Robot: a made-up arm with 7 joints.
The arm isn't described. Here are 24 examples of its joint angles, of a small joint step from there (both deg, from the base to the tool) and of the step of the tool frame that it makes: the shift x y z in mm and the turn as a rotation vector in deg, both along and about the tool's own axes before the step.
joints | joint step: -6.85 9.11 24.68 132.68 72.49 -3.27 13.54 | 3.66 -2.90 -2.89 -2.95 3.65 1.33 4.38
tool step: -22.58 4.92 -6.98 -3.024 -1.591 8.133
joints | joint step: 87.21 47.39 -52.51 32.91 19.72 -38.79 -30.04 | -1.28 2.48 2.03 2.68 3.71 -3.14 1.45
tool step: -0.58 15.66 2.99 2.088 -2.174 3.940
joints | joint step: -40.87 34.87 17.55 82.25 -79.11 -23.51 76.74 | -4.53 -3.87 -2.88 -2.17 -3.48 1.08 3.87
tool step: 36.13 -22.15 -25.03 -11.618 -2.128 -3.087
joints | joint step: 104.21 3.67 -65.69 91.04 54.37 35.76 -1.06 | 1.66 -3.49 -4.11 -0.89 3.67 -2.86 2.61
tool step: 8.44 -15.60 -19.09 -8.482 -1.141 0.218
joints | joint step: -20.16 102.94 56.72 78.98 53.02 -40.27 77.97 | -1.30 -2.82 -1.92 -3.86 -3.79 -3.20 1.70
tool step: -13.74 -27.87 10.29 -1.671 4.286 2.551
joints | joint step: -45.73 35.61 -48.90 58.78 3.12 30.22 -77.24 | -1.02 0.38 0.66 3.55 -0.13 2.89 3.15
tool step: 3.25 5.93 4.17 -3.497 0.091 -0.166
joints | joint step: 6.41 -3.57 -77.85 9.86 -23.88 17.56 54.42 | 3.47 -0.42 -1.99 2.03 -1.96 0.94 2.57
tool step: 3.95 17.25 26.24 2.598 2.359 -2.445
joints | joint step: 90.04 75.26 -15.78 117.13 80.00 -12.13 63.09 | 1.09 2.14 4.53 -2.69 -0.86 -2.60 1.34
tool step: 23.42 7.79 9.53 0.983 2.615 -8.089
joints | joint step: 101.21 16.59 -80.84 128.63 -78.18 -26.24 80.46 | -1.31 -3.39 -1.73 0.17 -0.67 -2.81 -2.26
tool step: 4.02 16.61 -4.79 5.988 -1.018 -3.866
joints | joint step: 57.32 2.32 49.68 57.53 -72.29 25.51 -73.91 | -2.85 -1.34 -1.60 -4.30 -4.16 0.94 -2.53
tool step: -19.73 -0.74 28.79 -1.162 -7.781 -4.369
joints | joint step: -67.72 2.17 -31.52 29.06 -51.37 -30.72 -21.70 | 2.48 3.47 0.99 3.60 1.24 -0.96 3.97
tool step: -16.52 35.94 -2.58 0.958 -1.137 -2.695
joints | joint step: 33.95 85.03 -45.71 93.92 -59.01 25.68 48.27 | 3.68 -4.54 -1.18 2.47 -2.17 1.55 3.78
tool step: 21.54 16.68 2.57 1.965 -1.976 2.788
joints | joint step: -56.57 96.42 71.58 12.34 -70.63 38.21 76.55 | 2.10 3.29 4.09 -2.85 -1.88 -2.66 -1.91
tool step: -5.10 12.29 18.39 0.309 -3.739 0.449
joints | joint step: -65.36 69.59 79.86 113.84 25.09 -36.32 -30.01 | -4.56 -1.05 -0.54 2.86 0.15 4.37 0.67
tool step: 7.41 -7.24 8.03 -4.396 6.218 0.646
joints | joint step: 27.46 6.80 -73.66 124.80 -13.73 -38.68 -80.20 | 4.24 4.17 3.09 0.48 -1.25 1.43 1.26
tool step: 4.71 16.49 -26.64 -6.404 -5.027 -4.556
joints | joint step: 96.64 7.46 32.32 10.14 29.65 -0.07 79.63 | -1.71 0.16 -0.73 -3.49 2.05 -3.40 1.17
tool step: -15.42 1.28 18.91 2.088 -0.787 0.457
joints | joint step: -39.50 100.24 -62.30 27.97 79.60 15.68 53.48 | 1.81 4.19 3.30 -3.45 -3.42 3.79 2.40
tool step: 7.95 14.42 45.51 5.038 -1.307 2.905
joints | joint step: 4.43 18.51 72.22 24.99 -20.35 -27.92 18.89 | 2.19 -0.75 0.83 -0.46 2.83 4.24 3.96
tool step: 3.73 -14.91 -6.68 -3.056 2.158 6.455
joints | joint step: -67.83 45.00 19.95 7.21 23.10 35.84 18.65 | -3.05 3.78 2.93 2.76 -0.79 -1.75 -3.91
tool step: 13.67 27.26 22.17 6.912 -5.570 -0.413
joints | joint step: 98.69 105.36 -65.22 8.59 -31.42 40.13 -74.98 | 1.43 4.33 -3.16 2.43 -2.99 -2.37 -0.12
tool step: -25.34 -16.41 1.06 3.167 -3.908 -0.641
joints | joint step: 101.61 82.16 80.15 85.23 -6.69 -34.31 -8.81 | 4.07 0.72 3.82 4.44 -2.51 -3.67 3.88
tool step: 10.47 23.01 -13.26 1.959 -8.457 -5.425
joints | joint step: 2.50 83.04 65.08 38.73 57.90 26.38 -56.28 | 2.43 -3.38 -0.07 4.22 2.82 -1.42 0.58
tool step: -15.44 4.26 0.77 -3.988 2.654 4.512
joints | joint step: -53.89 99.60 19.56 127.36 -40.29 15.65 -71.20 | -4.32 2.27 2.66 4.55 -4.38 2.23 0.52
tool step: 10.70 0.56 -11.48 3.120 -4.948 2.410
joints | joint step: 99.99 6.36 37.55 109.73 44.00 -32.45 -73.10 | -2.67 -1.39 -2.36 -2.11 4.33 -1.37 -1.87
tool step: -0.81 19.68 2.73 5.994 3.958 -3.075
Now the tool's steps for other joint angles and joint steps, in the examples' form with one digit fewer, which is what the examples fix.
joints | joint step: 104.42 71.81 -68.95 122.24 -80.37 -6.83 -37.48 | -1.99 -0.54 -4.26 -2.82 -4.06 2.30 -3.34
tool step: 18.3 -10.7 4.9 0.20 -1.67 1.45
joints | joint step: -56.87 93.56 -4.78 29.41 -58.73 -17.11 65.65 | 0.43 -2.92 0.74 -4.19 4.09 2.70 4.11
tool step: 13.2 -5.4 -21.1 -6.64 -5.68 5.75
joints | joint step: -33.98 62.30 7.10 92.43 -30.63 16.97 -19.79 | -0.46 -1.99 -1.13 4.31 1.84 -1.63 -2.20
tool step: 16.8 -3.2 10.0 1.80 -3.88 5.72
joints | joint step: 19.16 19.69 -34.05 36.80 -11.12 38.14 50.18 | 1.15 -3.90 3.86 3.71 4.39 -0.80 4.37
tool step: 34.3 -15.6 6.8 -8.88 -11.12 -0.72
